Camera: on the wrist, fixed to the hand. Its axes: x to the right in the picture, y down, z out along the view.
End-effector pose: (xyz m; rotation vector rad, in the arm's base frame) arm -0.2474 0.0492 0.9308 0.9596 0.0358 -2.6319
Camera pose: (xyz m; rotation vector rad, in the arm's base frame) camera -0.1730 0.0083 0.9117 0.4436 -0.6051 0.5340
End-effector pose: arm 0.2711 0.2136 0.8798 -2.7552 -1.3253 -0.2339
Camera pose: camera 0.2951 0.1462 0.9293 -1.0991 2.5302 -0.4631
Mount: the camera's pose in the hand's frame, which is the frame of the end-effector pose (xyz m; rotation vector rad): -0.0287 0.0607 -0.0553 -0.0028 -0.6971 -3.0255
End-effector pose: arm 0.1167 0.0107 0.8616 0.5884 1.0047 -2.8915
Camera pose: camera 0.1710 -0.0069 0.7960 1.1003 -0.3986 0.1508
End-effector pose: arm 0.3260 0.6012 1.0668 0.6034 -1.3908 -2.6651
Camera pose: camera 0.3663 0.5299 1.0960 -0.5095 -0.3575 0.1981
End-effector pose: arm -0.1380 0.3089 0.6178 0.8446 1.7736 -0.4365
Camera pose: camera -0.1259 0.3768 0.6708 2.3874 -0.7509 1.8949
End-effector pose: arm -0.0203 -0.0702 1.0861 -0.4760 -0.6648 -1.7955
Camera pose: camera 0.0466 -0.0994 1.0388 -0.2134 0.6977 1.0894
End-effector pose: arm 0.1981 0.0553 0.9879 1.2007 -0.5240 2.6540
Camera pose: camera 0.1603 0.0203 0.9178 0.8047 0.7826 -0.3453
